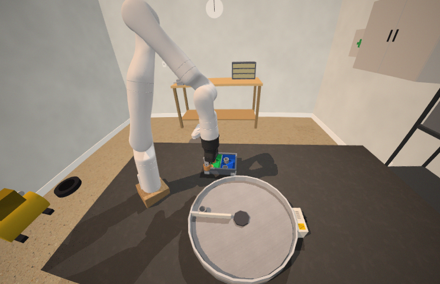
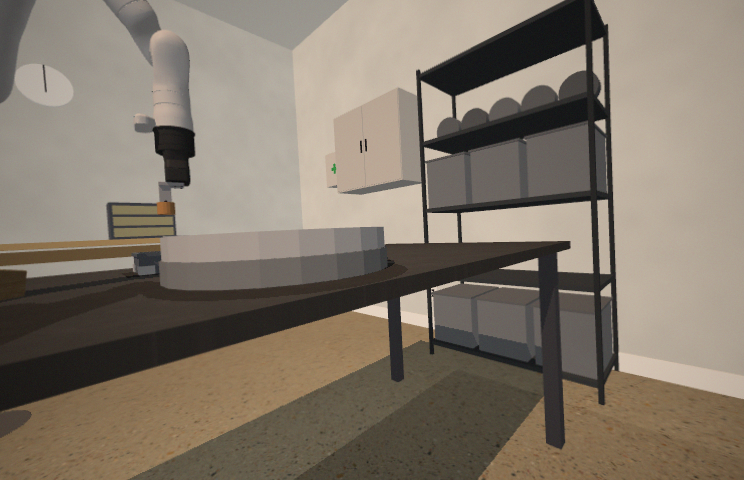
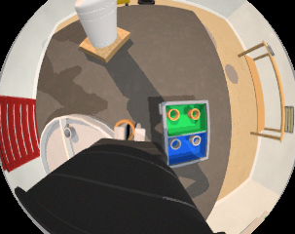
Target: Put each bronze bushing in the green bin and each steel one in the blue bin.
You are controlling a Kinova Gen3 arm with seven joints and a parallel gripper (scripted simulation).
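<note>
Right now the green bin is 50 mm ahead of my hand, 140 mm to the left of it and 130 mm below it. The rest, counted from my hand: turntable 160 mm ahead, 210 mm to the right, 100 mm below.
</note>
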